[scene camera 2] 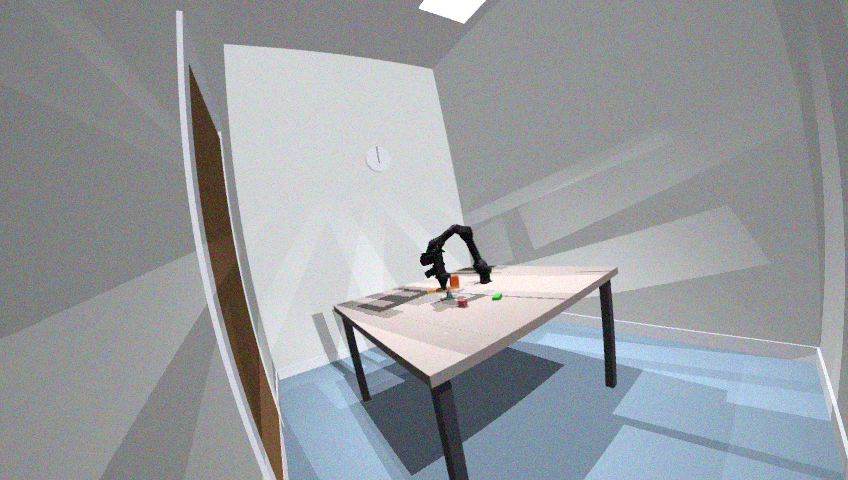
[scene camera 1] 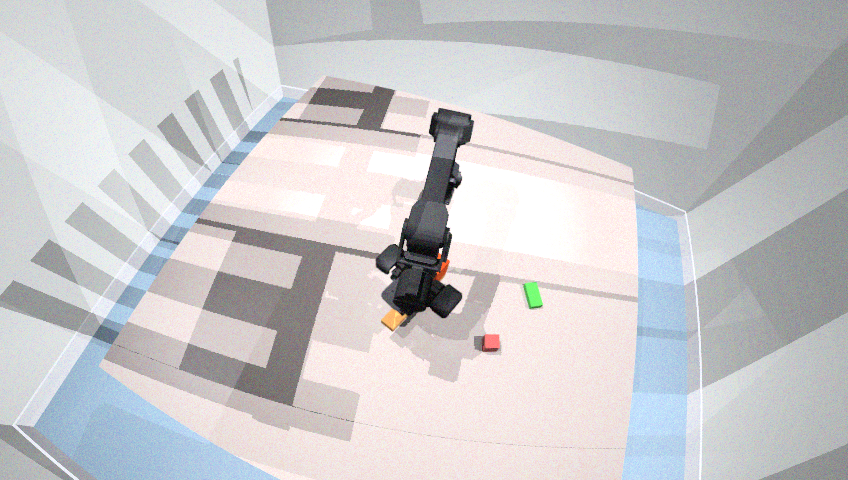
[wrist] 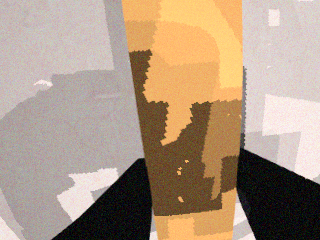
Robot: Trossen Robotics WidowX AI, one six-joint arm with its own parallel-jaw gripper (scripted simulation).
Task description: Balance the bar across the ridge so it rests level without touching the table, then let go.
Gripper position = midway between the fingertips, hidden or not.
Observation:
The gripper [scene camera 1: 415,296] carries a bar [wrist: 186,69].
The gripper shows as well in the wrist view [wrist: 190,163].

